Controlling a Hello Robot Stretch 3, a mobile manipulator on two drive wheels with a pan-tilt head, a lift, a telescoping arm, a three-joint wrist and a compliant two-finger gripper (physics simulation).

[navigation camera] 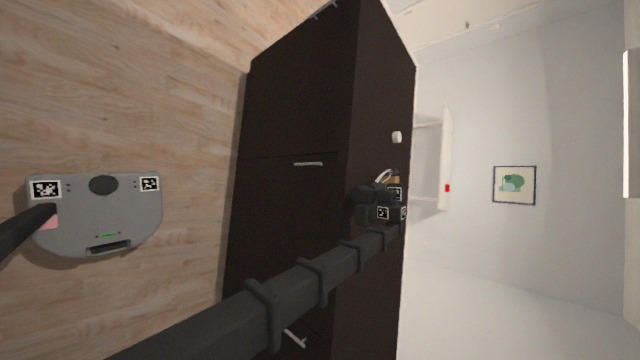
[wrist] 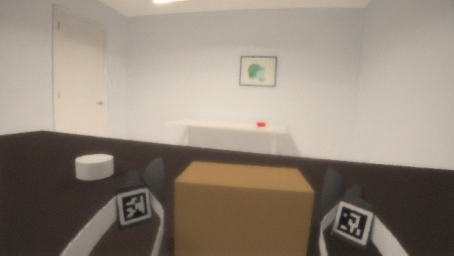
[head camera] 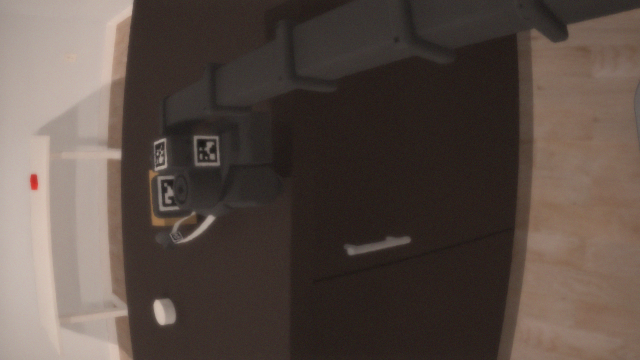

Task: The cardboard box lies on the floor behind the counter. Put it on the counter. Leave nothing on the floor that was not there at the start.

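Observation:
The cardboard box is on the dark counter, near its far edge; its underside is hidden. My gripper is open around the box. In the wrist view one fingertip stands on each side of it, with a gap of dark counter between each fingertip and the box. In the head camera view the wrist covers much of the box, and one finger shows beside it. The floor behind the counter is mostly hidden.
A white round object stands on the counter to the left of the box in the wrist view. A pale table with a red object stands beyond. My arm reaches over the counter.

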